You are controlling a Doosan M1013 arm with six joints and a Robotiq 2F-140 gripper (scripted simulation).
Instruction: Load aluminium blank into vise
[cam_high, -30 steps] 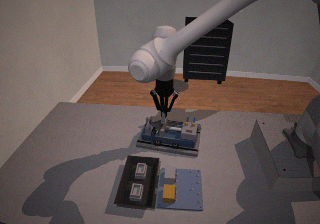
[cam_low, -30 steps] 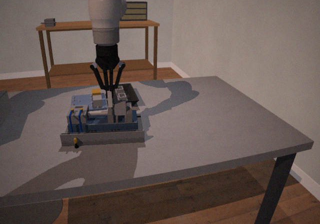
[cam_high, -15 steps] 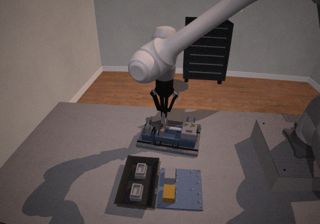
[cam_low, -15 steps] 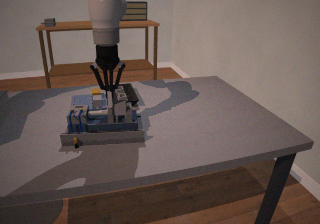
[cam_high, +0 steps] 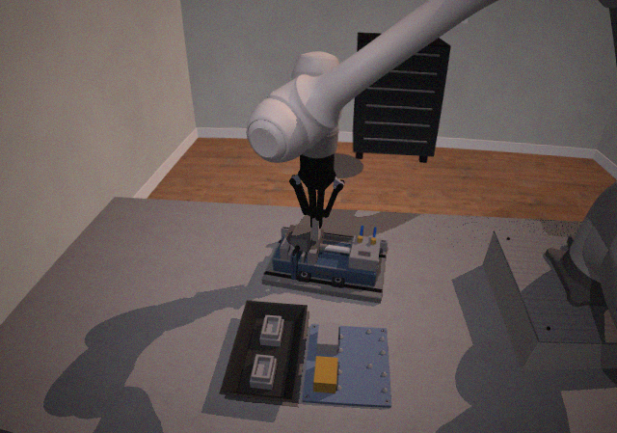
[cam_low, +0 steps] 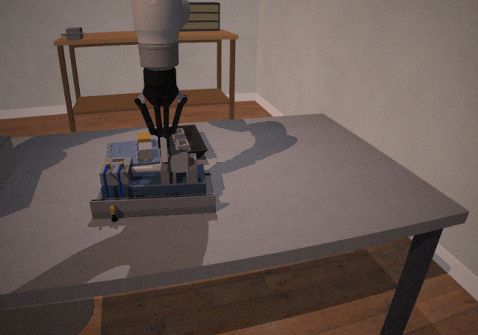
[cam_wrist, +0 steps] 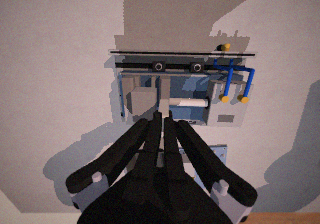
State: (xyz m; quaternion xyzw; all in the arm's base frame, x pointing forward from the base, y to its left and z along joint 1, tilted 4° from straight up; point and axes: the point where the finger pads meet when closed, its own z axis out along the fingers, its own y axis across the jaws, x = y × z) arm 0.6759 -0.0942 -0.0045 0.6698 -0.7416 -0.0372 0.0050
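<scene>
The blue vise is 10 cm below my hand and 3 cm behind it. Also, from my hand: brass blank 33 cm to the left, 11 cm below, 6 cm behind; then aluminium blank 24 cm to the left, 11 cm below, 5 cm behind; then infeed plate 29 cm to the left, 13 cm below, 10 cm behind.
</scene>
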